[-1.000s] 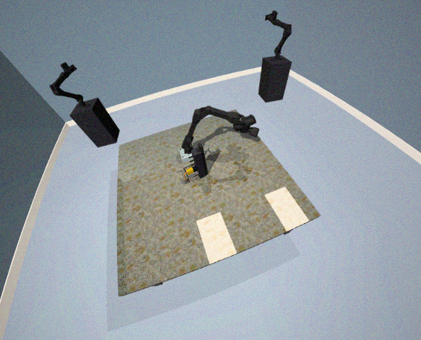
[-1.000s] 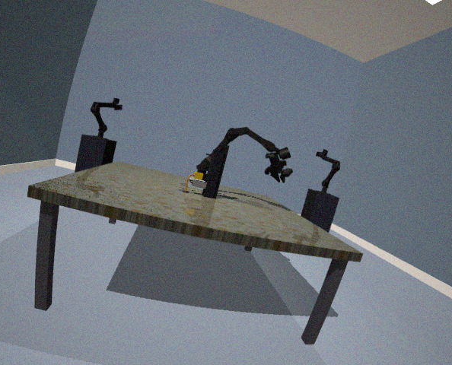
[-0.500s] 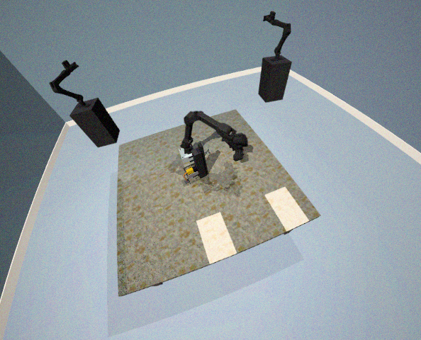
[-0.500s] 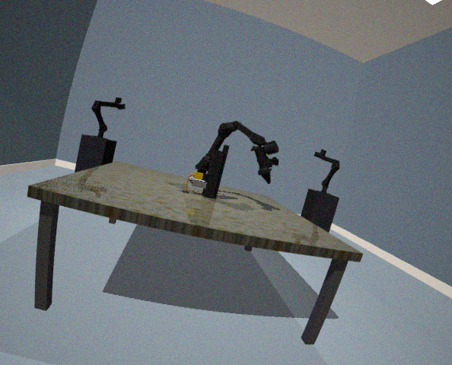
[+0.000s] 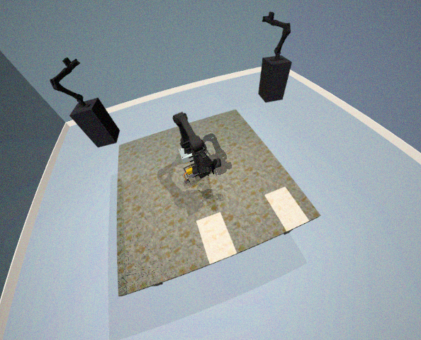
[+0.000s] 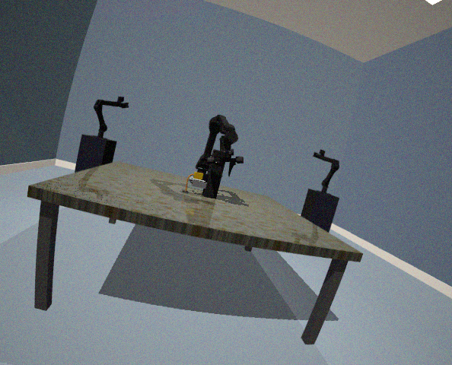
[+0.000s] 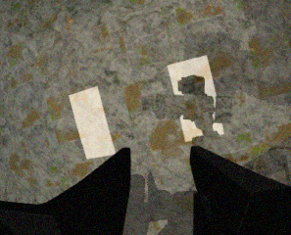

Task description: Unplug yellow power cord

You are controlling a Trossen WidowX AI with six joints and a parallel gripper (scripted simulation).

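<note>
The yellow plug is 12 cm to the right of my gripper tip, 11 cm behind it and 3 cm below it.
</note>
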